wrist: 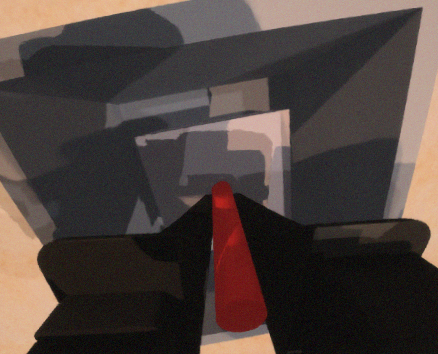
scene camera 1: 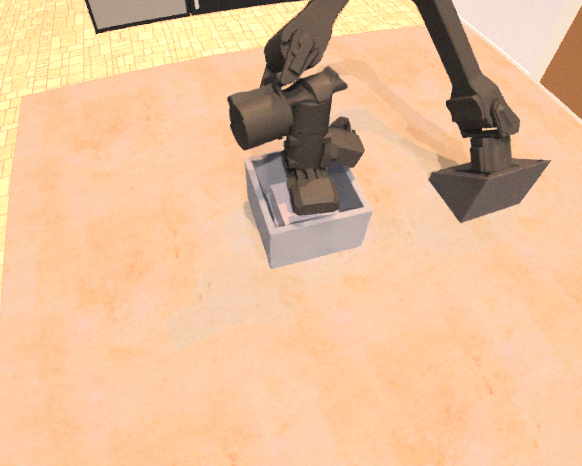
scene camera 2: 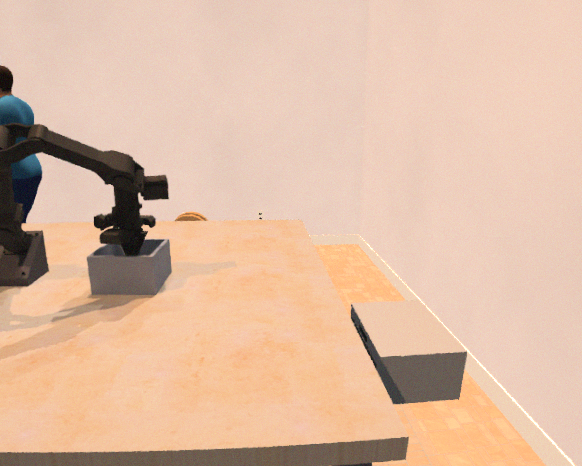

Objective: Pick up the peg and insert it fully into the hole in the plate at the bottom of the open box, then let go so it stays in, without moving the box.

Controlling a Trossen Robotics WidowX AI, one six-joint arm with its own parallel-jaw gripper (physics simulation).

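Places are measured from the arm's base along level axes (x ahead, y left, z up), in metres.
Pixels of known places: gripper, fingertip midpoint: point(wrist: 222, 200); arm's base, link origin: point(scene camera 1: 493, 169) point(scene camera 2: 18, 244).
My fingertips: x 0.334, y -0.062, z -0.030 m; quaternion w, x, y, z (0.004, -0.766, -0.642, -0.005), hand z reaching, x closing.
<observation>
Ahead of a thing's pixels: the offset from my fingertips to its middle. Level surfaces: height alone.
The open grey box {dz -0.012, dx -0.003, dy +0.002 m} point(scene camera 1: 320, 241) point(scene camera 2: 122, 276) point(wrist: 412, 142) stands upright on the table. A pale square plate point(scene camera 1: 281, 199) point(wrist: 252, 124) lies at its bottom. My gripper point(scene camera 2: 132, 251) point(wrist: 222, 200) points down, with its fingertips below the level of the box rim. It is shut on the red peg {dz +0.029, dx -0.002, dy +0.000 m} point(wrist: 239, 292), a round rod that runs between the two fingers in the wrist view. The peg's far end shows over the plate in that view. The hole does not show; the peg and fingers cover that part of the plate. How deep the peg's tip stands cannot be told.
The box walls stand close around the gripper. The arm's base point(scene camera 1: 492, 192) point(scene camera 2: 25, 265) is on the table {dz -0.061 m} point(scene camera 1: 200, 350) point(scene camera 2: 225, 350), to the right of the box in scene camera 1. A grey block point(scene camera 2: 425, 375) stands beyond the table edge. A person point(scene camera 2: 17, 112) is behind the arm.
</observation>
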